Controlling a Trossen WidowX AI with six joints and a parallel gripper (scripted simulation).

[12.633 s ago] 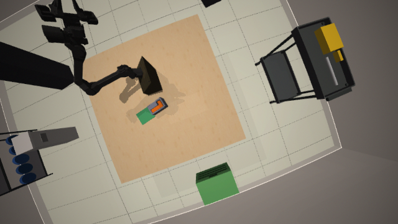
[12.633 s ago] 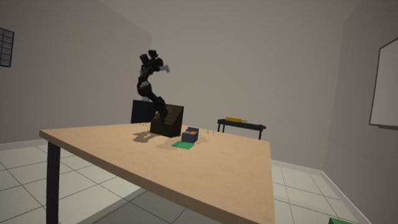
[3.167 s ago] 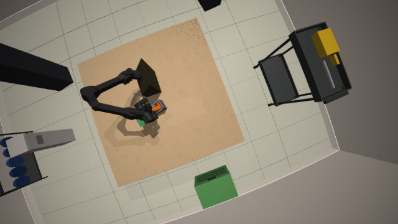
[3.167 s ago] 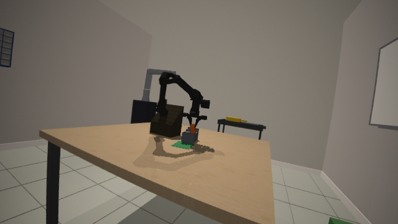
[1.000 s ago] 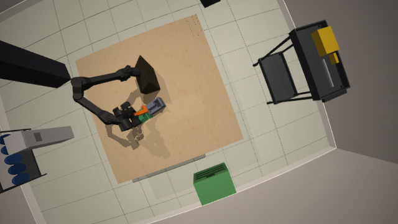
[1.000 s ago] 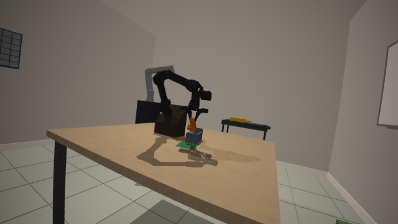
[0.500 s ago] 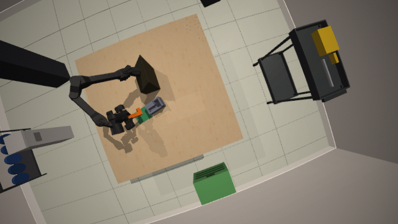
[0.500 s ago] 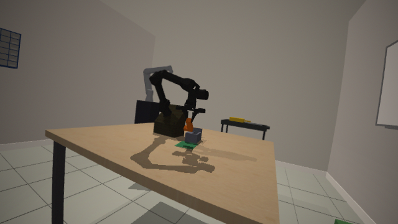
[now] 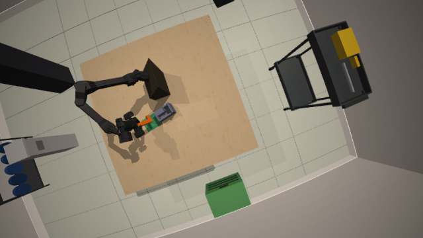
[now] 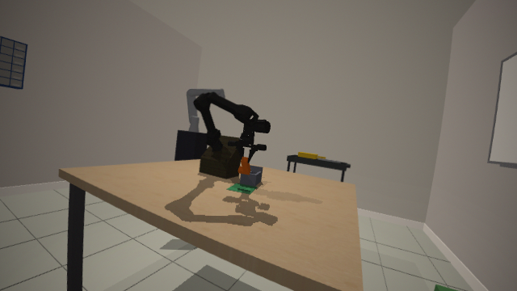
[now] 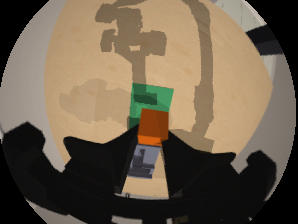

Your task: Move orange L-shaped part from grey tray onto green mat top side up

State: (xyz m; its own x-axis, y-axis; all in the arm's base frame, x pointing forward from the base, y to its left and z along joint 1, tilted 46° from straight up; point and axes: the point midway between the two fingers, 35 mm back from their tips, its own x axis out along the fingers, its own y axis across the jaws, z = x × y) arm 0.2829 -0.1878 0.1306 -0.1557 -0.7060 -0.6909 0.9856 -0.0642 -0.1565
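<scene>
The green mat lies 15 cm below my gripper tip and 2 cm to the left of it. From my gripper tip the other things lie so: orange L-shaped part: 3 cm to the left, 3 cm below, 2 cm behind.
</scene>
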